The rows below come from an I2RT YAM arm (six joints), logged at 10 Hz.
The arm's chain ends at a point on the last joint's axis. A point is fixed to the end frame.
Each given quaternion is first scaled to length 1.
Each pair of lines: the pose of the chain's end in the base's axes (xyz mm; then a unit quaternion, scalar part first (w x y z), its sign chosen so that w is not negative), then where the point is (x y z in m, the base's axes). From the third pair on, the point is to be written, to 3 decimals.
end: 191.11, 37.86, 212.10, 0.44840, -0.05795, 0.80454, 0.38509
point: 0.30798 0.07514 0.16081
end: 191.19, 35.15, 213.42, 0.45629, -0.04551, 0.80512, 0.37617
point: 0.30945 0.06828 0.16246
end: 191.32, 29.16, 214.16, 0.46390, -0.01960, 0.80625, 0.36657
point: 0.311 0.056 0.163
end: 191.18, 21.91, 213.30, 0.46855, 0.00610, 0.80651, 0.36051
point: 0.311 0.043 0.161
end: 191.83, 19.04, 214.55, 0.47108, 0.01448, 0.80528, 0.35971
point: 0.312 0.039 0.162
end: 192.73, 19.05, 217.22, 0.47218, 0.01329, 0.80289, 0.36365
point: 0.313 0.040 0.165
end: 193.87, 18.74, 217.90, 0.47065, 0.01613, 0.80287, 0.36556
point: 0.314 0.040 0.166
